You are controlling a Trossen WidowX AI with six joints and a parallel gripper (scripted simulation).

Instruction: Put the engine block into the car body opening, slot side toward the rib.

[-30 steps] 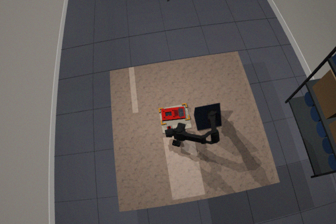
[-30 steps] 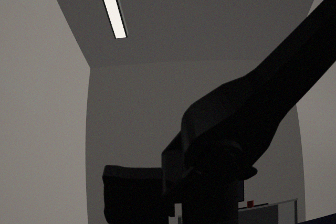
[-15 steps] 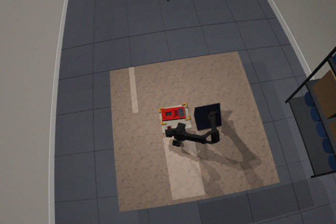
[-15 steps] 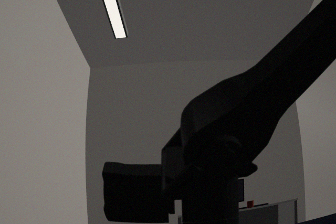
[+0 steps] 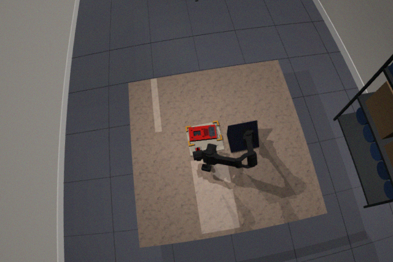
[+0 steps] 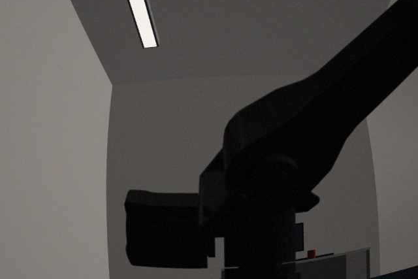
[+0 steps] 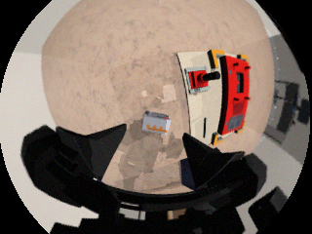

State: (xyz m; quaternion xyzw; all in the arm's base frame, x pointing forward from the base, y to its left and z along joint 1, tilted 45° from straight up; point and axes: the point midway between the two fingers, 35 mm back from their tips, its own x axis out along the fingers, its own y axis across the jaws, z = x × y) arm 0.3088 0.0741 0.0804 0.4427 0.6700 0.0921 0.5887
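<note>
Now: gripper tip 1 cm past the grey engine block and 5 cm above it.
</note>
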